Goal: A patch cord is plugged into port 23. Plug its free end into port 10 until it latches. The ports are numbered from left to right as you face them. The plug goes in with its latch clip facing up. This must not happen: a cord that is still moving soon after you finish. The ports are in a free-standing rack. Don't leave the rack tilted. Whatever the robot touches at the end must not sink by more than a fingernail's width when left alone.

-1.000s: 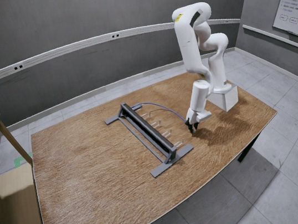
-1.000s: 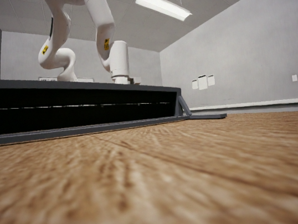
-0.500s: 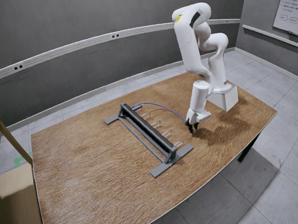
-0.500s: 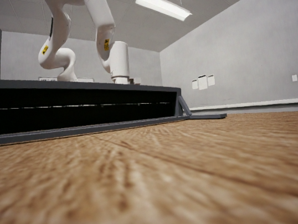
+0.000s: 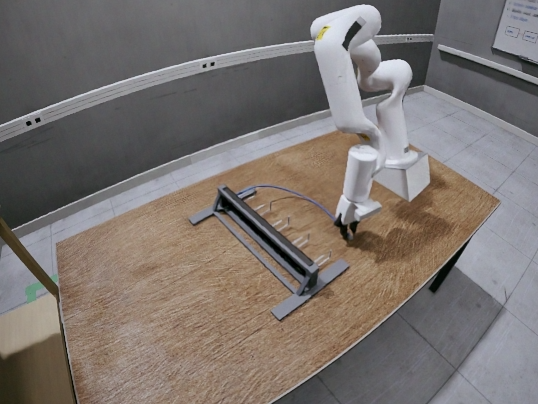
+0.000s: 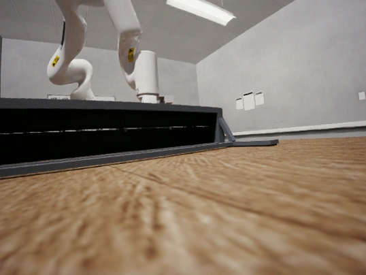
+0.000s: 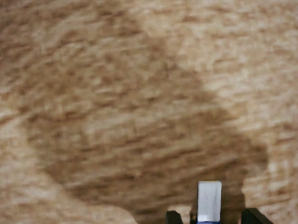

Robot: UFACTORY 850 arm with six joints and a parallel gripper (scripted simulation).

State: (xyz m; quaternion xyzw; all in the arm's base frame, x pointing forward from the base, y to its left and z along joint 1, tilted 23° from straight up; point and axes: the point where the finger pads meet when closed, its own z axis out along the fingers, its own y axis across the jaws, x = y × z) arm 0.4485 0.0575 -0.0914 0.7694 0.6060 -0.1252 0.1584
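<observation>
Right now my hand is 3 cm above the plug and 2 cm to the right of it.
</observation>
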